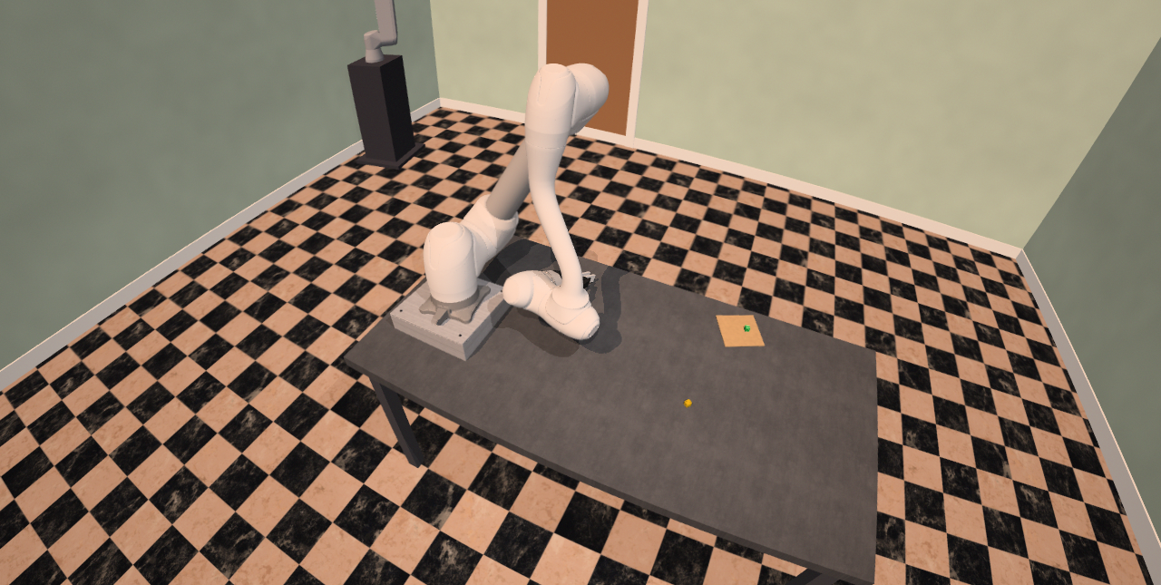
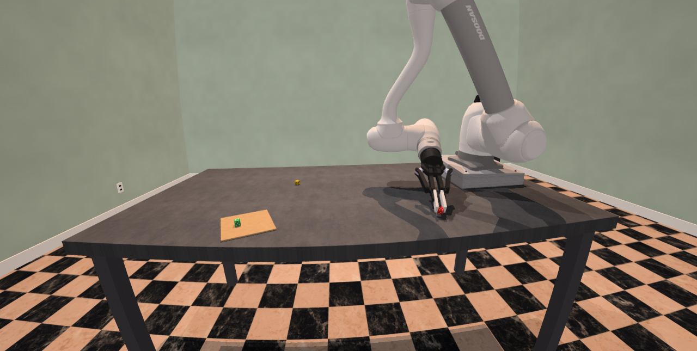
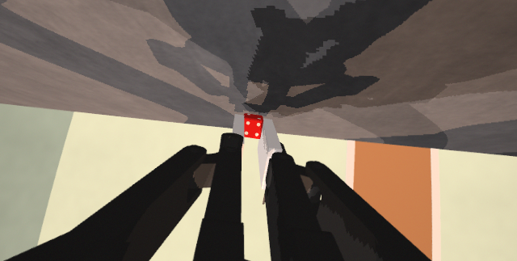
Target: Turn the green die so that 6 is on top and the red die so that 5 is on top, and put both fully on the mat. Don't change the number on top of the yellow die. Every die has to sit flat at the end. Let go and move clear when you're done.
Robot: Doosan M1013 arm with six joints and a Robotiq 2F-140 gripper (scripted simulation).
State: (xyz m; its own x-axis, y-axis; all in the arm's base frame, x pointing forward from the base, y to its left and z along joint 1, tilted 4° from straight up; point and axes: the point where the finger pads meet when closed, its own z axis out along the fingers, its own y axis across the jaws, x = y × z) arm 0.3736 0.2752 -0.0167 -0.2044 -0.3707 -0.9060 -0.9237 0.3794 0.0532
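Right now my hand is 10 mm short of the red die, 20 mm to the right of it and 20 mm above it. The rest, counted from my hand: yellow die: 410 mm ahead, 410 mm to the right, 30 mm below; orange mat: 560 mm ahead, 70 mm to the right, 40 mm below; green die: 580 mm ahead, 60 mm to the right, 30 mm below.
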